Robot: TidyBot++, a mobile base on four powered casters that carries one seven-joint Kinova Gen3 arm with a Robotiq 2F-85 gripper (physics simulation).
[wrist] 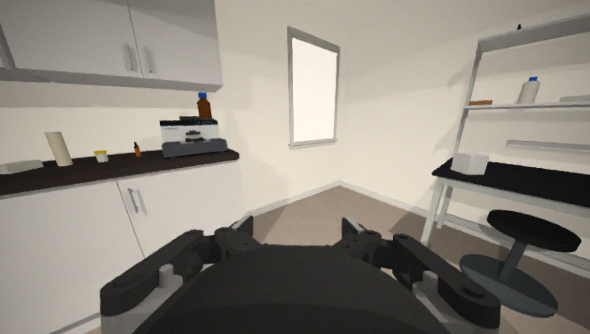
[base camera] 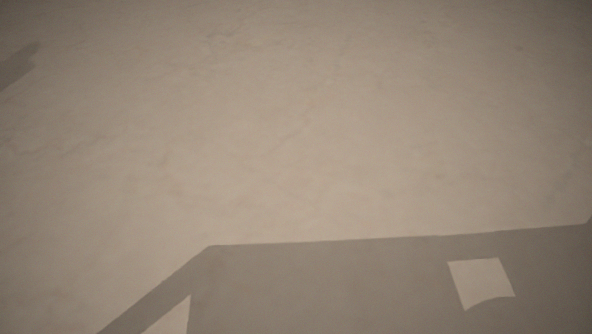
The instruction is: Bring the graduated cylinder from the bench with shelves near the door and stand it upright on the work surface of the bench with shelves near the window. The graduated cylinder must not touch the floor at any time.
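Observation:
My gripper is open in the wrist view, with nothing between its fingertips. A bench with a black work surface and shelves above it stands at the right, beyond the gripper and apart from it. A white box sits at its near left end. A white bottle with a blue cap and a flat orange-brown item are on a shelf. A bright window is in the wall left of this bench. I cannot make out the graduated cylinder in either view.
A stool stands before the bench. At left, a counter holds a pale cylinder, small containers and a machine with a brown bottle on top; cupboards hang above. The base camera shows floor and shadows.

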